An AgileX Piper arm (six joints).
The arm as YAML. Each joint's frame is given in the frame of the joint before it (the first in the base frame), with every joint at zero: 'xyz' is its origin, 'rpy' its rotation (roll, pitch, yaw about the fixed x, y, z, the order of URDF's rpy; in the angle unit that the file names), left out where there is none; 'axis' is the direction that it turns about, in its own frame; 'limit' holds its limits. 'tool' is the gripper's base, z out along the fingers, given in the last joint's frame.
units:
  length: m
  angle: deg
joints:
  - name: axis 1
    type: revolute
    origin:
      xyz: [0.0, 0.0, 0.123]
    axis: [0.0, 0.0, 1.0]
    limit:
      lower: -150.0
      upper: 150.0
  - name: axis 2
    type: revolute
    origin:
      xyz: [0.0, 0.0, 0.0]
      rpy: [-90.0, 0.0, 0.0]
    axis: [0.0, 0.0, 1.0]
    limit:
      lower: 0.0
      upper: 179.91
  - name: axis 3
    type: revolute
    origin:
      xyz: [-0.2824, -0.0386, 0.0]
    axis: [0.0, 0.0, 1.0]
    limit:
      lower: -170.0
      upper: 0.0
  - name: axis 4
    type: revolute
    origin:
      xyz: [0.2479, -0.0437, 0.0]
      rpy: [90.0, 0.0, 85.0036]
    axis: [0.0, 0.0, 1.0]
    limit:
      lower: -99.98
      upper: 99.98
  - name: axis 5
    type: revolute
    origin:
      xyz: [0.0, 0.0, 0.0]
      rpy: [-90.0, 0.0, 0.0]
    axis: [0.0, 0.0, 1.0]
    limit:
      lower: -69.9
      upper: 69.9
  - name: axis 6
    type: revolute
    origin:
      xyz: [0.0, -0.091, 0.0]
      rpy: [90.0, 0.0, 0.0]
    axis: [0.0, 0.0, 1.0]
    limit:
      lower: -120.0
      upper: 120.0
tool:
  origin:
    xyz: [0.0, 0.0, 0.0]
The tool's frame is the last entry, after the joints.
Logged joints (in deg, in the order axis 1, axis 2, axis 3, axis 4, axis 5, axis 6), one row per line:
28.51, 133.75, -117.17, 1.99, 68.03, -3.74
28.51, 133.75, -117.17, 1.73, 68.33, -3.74
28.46, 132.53, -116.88, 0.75, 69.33, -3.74
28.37, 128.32, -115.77, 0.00, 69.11, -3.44
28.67, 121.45, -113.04, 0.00, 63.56, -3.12
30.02, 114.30, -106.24, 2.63, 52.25, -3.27
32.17, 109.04, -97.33, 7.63, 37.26, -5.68
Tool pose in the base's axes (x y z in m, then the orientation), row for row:
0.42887, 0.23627, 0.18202, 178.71, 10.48, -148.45
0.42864, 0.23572, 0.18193, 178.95, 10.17, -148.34
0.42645, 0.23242, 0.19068, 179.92, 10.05, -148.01
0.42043, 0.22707, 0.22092, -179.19, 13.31, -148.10
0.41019, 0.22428, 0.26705, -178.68, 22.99, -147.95
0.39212, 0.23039, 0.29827, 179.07, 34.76, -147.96
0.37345, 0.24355, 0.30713, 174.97, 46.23, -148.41
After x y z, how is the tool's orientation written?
As angles about the fixed x, y, z axes (roll, pitch, yaw), in degrees.
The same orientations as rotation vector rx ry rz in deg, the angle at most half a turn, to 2 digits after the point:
-46.43, 163.70, 6.09
-46.62, 163.91, 5.64
-46.94, 163.71, 4.24
-45.74, 160.54, 4.22
-43.09, 151.38, 7.09
-40.72, 140.46, 13.77
-39.27, 129.50, 21.44

